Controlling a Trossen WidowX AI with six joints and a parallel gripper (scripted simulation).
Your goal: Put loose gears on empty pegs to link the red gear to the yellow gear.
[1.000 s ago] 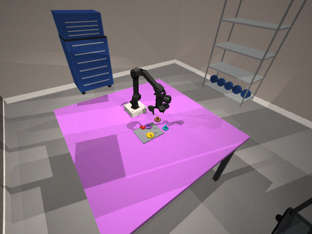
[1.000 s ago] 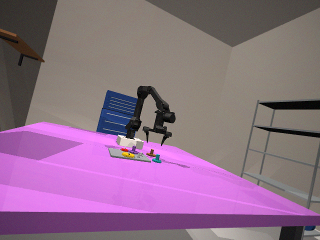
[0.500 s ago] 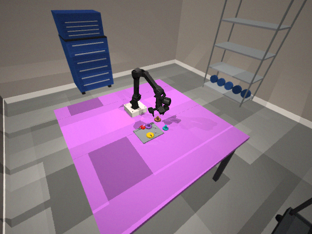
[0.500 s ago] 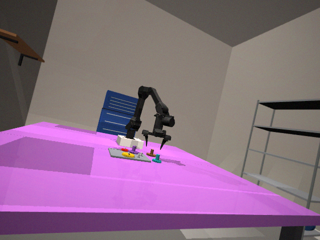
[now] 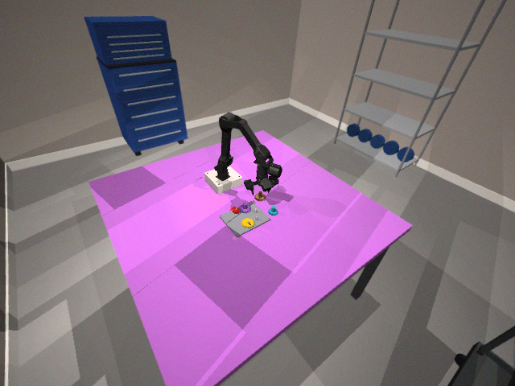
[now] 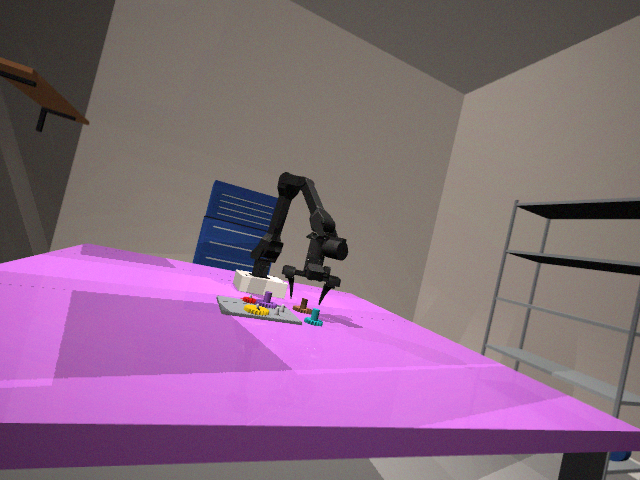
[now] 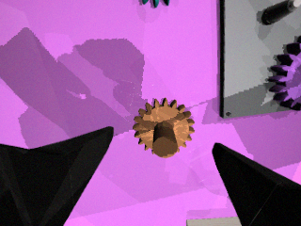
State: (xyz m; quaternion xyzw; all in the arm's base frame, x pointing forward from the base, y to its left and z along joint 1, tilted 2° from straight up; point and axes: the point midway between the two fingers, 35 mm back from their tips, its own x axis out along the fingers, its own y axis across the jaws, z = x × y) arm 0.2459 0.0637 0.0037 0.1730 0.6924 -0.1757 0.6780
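The brown gear is 10 mm below my gripper tip. The rest, counted from my gripper tip: red gear: 10 mm behind, 180 mm to the right, 10 mm below; then purple gear: 10 mm ahead, 140 mm to the right, 10 mm below; then cyan gear: 130 mm ahead, 40 mm to the right, 10 mm below.
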